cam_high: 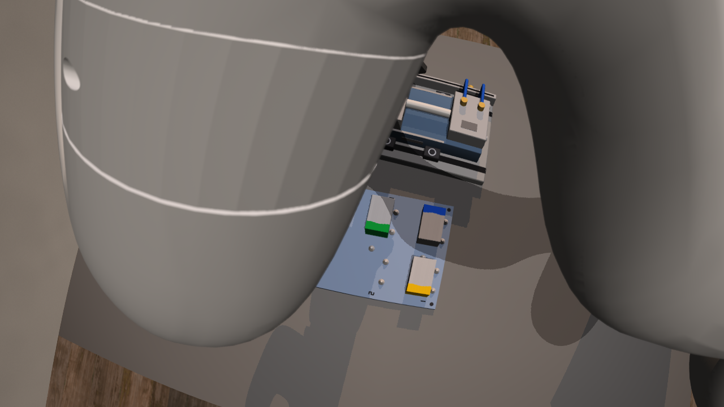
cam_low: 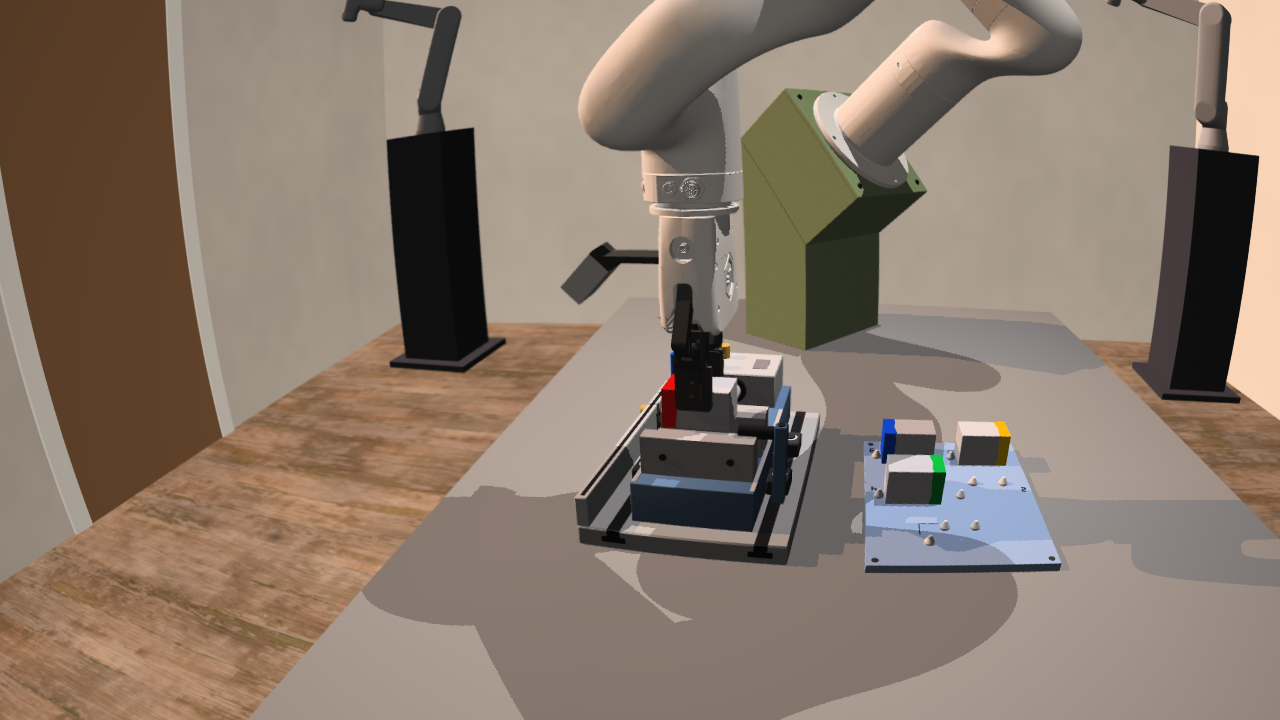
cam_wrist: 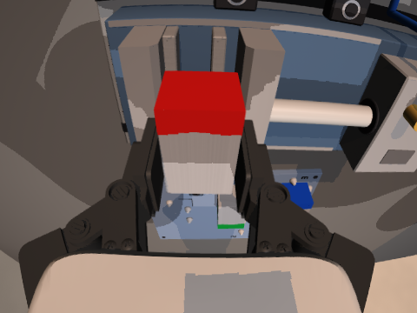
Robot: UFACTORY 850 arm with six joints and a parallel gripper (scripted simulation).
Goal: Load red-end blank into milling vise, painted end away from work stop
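Now: the red-ended blank 20 mm below my hand. The rest, counted from my hand: moving jaw 60 mm below, 30 mm behind, 10 mm to the left; then ram rod 80 mm behind, 60 mm below, 10 mm to the left; then fixed jaw 60 mm below, 30 mm ahead, 10 mm to the left.
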